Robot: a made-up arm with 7 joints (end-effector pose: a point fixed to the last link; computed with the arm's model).
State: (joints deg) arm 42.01 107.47 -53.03 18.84 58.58 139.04 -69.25
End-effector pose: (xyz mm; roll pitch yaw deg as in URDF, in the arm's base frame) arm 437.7 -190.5 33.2 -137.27 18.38 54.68
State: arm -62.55 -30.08 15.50 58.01 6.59 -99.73 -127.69
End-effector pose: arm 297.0 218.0 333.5 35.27 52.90 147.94
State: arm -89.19 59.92 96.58 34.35 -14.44 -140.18 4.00
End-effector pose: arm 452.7 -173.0 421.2 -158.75 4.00 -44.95
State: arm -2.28 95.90 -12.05 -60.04 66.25 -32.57 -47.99
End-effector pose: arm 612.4 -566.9 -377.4 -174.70 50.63 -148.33
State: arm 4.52 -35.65 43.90 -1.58 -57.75 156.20 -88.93
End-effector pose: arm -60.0 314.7 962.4 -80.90 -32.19 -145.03
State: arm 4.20 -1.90 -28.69 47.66 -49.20 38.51 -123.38
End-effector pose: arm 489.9 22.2 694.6 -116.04 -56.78 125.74
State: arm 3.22 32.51 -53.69 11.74 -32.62 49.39 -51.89
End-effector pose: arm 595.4 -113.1 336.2 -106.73 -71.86 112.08
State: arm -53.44 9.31 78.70 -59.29 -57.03 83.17 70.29
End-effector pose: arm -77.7 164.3 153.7 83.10 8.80 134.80
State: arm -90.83 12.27 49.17 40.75 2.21 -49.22 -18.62
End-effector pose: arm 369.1 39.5 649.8 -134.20 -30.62 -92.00
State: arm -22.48 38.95 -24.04 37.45 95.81 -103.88 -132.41
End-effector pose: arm 841.4 -395.3 281.4 -32.54 11.81 4.42
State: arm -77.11 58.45 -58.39 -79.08 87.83 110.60 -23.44
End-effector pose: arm 586.7 -192.2 1158.8 -172.17 24.08 -112.04
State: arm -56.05 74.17 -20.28 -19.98 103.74 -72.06 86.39
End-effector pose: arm 927.3 -120.6 730.8 -78.78 43.86 167.14
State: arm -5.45 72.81 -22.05 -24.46 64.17 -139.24 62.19
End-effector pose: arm 682.7 -124.0 -127.7 -23.71 7.97 -128.70
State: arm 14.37 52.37 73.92 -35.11 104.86 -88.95 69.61
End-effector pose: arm -81.0 238.2 64.3 177.20 -47.76 -96.58
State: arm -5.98 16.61 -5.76 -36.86 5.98 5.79 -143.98
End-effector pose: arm 200.9 304.1 -5.8 110.26 -21.06 147.72
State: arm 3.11 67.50 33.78 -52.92 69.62 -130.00 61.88
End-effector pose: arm 160.5 133.0 -213.9 -102.33 3.37 -132.21
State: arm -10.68 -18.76 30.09 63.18 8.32 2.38 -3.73
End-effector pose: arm 348.1 89.0 583.4 117.89 -40.73 -41.94
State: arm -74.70 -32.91 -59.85 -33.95 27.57 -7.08 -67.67
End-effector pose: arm 418.4 268.8 1004.8 6.25 37.59 95.08
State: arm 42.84 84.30 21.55 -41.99 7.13 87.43 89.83
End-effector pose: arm -484.4 -145.1 -110.1 -80.03 63.95 -142.21
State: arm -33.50 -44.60 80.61 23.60 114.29 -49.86 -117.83
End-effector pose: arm -184.3 332.0 352.1 44.44 -4.92 148.09
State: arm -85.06 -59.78 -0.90 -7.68 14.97 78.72 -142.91
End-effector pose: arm -361.2 -105.5 716.5 138.15 25.46 -174.24
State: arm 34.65 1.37 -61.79 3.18 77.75 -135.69 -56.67
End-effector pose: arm 417.1 -278.4 -118.8 -37.93 39.64 -74.47
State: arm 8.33 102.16 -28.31 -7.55 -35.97 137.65 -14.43
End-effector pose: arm 648.8 -539.4 -99.5 -85.55 36.17 8.75
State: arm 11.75 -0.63 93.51 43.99 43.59 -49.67 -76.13
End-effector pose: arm 94.9 -180.4 223.5 109.12 10.74 -110.29
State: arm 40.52 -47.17 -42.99 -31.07 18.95 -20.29 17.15
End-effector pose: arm 724.5 158.3 160.2 123.71 27.10 -163.78
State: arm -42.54 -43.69 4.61 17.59 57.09 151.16 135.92
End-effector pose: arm 42.2 408.9 1085.5 -147.52 42.69 118.53
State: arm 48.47 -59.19 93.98 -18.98 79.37 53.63 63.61
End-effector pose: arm 232.6 -48.9 1030.6 -120.67 25.66 84.77
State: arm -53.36 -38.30 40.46 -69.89 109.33 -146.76 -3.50
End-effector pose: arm -235.1 498.7 761.8 84.01 15.29 93.58
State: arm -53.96 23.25 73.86 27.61 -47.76 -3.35 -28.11
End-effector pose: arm 433.2 104.9 356.5 79.80 -36.65 21.87
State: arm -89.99 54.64 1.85 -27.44 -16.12 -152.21 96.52
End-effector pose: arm 757.9 125.4 587.7 18.11 -5.55 -107.10
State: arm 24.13 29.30 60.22 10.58 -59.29 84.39 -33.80
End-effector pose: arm -57.0 294.6 170.8 95.68 -10.98 77.38
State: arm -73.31 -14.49 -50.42 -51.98 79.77 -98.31 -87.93
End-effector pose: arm 520.2 166.1 1513.1 -79.63 -74.78 138.59
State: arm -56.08 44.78 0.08 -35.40 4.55 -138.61 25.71
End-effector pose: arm 852.4 133.5 418.7 -40.46 -8.99 -37.19
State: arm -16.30 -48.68 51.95 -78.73 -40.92 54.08 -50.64
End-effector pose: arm 74.4 234.8 1020.4 -143.15 25.16 -4.87
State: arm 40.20 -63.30 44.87 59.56 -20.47 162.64 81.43
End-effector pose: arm 265.5 -193.0 706.0 -70.43 87.99 -48.08
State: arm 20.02 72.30 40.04 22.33 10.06 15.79 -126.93
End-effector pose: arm 5.0 -123.9 332.1 -103.54 -29.05 136.88
